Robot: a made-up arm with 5 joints.
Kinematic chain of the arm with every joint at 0, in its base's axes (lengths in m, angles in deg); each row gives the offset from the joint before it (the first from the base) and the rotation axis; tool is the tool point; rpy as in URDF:
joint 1: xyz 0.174 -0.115 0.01 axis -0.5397 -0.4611 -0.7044
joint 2: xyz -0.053 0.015 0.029 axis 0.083 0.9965 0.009
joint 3: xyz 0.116 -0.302 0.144 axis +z
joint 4: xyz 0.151 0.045 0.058 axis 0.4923 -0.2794 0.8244
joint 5: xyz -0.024 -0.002 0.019 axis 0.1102 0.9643 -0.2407
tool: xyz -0.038 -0.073 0.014 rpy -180 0 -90
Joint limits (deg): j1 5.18..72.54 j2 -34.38..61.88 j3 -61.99..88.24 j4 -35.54..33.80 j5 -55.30..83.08
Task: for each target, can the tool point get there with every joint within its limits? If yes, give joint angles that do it. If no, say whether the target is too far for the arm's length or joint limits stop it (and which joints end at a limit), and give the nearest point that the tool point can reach.
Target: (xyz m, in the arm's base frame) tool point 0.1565 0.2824 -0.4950
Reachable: no: joint limits stop it (at a limit: joint 1, joint 2, joint 3, joint 4, joint 5) | nearest point -0.0990 0.1245 0.1736 | short by 0.733 m
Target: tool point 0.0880 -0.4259 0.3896
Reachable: yes | joints 30.96 3.32 -43.01 15.74 68.06
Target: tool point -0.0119 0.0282 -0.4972
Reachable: no: joint limits stop it (at a limit: joint 1, joint 2, joint 4, joint 5) | nearest point 0.3656 -0.2897 -0.0517 | short by 0.665 m
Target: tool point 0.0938 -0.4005 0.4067
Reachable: yes | joints 22.66 -15.54 -21.32 17.98 52.66
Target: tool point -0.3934 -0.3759 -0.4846
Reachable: no: too far | nearest point -0.1137 -0.4290 0.2209 | short by 0.761 m
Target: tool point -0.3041 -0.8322 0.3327
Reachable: no: too far | nearest point -0.0457 -0.4772 0.2584 | short by 0.445 m
